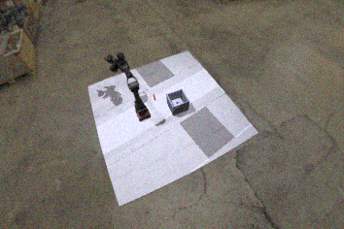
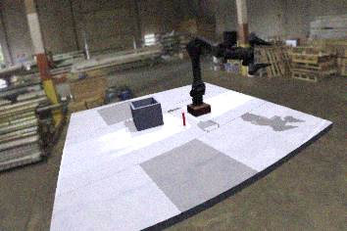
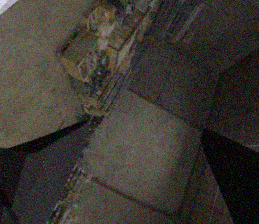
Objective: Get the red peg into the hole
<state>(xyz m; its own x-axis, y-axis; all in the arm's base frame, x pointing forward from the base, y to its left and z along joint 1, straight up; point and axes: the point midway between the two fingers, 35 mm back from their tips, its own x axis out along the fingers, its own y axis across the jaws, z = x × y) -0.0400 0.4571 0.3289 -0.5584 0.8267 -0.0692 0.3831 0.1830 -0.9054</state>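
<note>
Now: the red peg 250 mm ahead of my gripper tip, 390 mm to the right of it and 340 mm below it. The rest, counted from my gripper tip: pale plate: 390 mm ahead, 580 mm to the right, 330 mm below.
</note>
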